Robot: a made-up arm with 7 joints.
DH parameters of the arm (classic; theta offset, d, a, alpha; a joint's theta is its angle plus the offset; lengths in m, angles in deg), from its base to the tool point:
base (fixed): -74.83 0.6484 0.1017 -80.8
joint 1: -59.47 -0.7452 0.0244 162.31
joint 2: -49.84 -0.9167 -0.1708 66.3
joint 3: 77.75 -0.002 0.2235 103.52
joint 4: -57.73 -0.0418 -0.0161 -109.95
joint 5: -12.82 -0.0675 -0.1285 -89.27
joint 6: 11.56 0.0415 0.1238 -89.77
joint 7: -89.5 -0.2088 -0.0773 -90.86
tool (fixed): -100.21 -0.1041 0 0
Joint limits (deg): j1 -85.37..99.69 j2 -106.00..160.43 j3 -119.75..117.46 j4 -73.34..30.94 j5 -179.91..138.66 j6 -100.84..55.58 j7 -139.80..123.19
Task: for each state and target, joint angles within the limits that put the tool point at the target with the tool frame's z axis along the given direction. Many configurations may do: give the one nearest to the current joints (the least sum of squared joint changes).
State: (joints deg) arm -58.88 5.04 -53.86 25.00 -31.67 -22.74 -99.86
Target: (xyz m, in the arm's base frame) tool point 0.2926 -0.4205 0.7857 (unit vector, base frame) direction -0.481 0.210 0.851
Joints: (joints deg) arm -39.35 8.79 -73.52 23.85 -51.55 24.13 -88.86
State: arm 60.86 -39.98 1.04 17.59 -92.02 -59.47 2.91
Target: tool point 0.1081 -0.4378 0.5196 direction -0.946 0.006 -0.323
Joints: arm 97.04 -75.48 3.83 -19.99 -103.97 -63.19 -18.79
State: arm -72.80 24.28 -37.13 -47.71 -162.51 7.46 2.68
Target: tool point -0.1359 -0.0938 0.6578 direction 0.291 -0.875 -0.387
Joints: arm -69.59 6.11 -9.92 -4.17 -170.44 -8.09 15.94
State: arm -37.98 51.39 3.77 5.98 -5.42 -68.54 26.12
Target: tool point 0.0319 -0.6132 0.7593 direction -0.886 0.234 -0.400
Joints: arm -59.02 64.28 16.97 4.33 2.40 -69.75 16.40
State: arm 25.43 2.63 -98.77 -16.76 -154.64 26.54 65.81
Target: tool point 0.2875 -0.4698 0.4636 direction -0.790 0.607 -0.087
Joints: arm 3.07 -4.46 -89.29 1.10 -154.51 16.75 59.80
